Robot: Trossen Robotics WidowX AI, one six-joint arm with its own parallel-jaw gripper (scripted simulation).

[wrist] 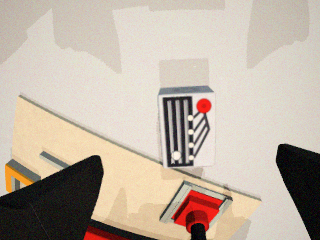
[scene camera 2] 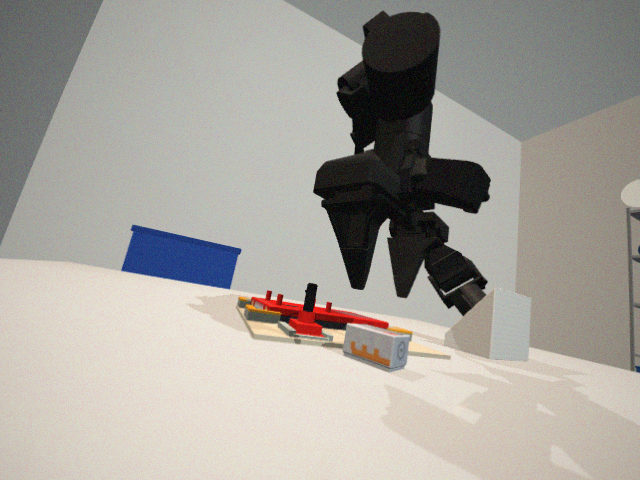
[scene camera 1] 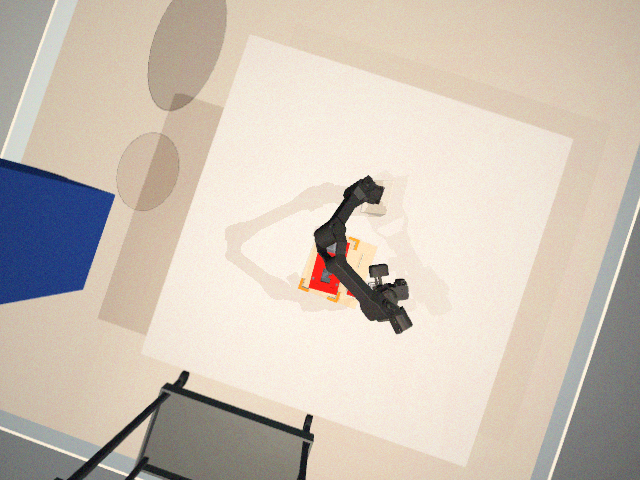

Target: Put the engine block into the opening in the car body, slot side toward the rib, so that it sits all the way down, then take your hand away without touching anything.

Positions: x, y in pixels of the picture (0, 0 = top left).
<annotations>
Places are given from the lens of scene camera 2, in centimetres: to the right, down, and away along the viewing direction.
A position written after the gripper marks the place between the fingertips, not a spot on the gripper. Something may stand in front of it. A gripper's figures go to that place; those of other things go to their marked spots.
gripper [scene camera 2: 382, 294]: 6, 5, 26
red car body [scene camera 2: 328, 318]: 1, 11, 38
engine block [scene camera 2: 386, 350]: 6, 9, 22
The marked spots on the red car body and the engine block are 16 cm apart.
</annotations>
